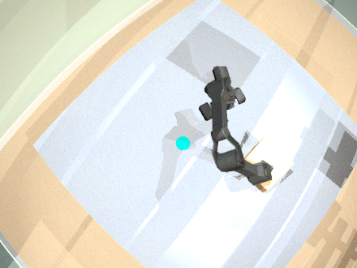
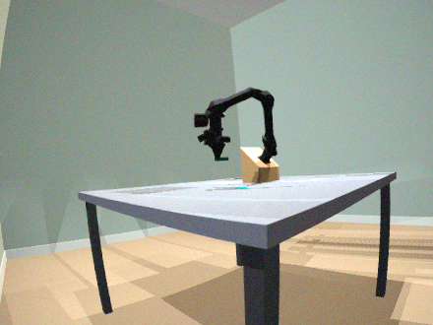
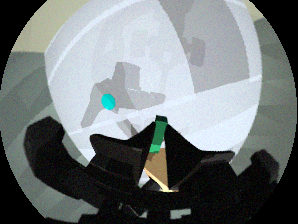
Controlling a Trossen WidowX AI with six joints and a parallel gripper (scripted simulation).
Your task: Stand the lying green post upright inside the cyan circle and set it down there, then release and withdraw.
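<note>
Right now the cyan circle is 170 mm to the left of my gripper tip, 130 mm below it and 60 mm ahead of it. Also, from my gripper tip: green post 20 mm behind, 10 mm to the left.
</note>
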